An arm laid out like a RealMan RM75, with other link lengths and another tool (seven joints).
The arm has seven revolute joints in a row. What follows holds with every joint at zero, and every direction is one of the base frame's.
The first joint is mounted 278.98 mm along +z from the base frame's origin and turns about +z.
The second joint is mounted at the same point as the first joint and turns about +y.
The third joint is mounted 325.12 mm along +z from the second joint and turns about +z.
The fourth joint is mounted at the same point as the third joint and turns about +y.
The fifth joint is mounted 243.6 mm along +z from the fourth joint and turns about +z.
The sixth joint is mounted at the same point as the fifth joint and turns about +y.
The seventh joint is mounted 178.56 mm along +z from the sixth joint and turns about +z.
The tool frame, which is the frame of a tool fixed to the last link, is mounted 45 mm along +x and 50 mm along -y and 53 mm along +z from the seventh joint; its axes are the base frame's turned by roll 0, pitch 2.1 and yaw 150.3 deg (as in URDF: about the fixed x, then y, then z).
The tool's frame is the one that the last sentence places.
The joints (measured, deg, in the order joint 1, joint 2, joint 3, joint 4, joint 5, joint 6, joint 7), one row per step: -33.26 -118.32 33.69 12.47 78.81 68.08 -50.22; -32.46 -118.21 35.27 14.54 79.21 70.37 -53.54; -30.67 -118.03 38.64 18.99 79.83 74.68 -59.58; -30.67 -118.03 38.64 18.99 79.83 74.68 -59.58; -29.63 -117.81 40.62 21.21 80.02 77.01 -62.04; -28.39 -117.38 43.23 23.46 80.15 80.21 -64.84; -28.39 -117.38 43.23 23.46 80.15 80.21 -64.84; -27.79 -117.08 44.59 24.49 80.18 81.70 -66.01
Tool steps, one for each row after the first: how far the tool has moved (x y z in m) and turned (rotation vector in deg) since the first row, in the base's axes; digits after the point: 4 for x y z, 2 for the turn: 0.0057 -0.0032 0.0043 -1.34 -1.52 -1.77; 0.0174 -0.0115 0.0112 -4.33 -3.70 -5.31; 0.0174 -0.0115 0.0112 -4.33 -3.70 -5.31; 0.0239 -0.0175 0.0139 -6.04 -4.21 -7.40; 0.0324 -0.0269 0.0149 -8.69 -4.91 -10.14; 0.0324 -0.0269 0.0149 -8.69 -4.91 -10.14; 0.0362 -0.0318 0.0152 -10.06 -5.01 -11.46
